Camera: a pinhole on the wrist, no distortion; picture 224 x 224 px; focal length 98.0 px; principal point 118.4 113.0 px. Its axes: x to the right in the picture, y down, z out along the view. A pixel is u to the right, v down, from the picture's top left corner.
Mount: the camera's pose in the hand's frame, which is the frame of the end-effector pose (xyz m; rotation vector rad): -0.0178 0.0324 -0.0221 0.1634 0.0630 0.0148
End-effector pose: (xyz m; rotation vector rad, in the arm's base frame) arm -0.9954 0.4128 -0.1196 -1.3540 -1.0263 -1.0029
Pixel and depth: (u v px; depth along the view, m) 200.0 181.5 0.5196
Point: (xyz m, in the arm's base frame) -0.5709 0.9428 0.2084
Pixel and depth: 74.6 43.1 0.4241
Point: -1.3662 0.7704 -0.2124
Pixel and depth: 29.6 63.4 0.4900
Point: -1.3950 0.8519 -0.4665
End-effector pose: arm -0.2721 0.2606 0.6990 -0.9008 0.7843 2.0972
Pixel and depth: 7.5 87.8 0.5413
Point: 0.0040 0.5483 1.4141
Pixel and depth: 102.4 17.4 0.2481
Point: -0.1213 0.5223 0.7758
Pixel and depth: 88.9 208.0 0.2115
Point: -0.4726 0.2889 0.9303
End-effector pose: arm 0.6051 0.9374 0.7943 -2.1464 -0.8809 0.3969
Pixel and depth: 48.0 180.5 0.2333
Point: 0.4233 0.8786 0.5205
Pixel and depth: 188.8 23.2 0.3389
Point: 0.5035 1.3964 0.8778
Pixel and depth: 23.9 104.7 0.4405
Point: 0.0440 0.9194 0.5730
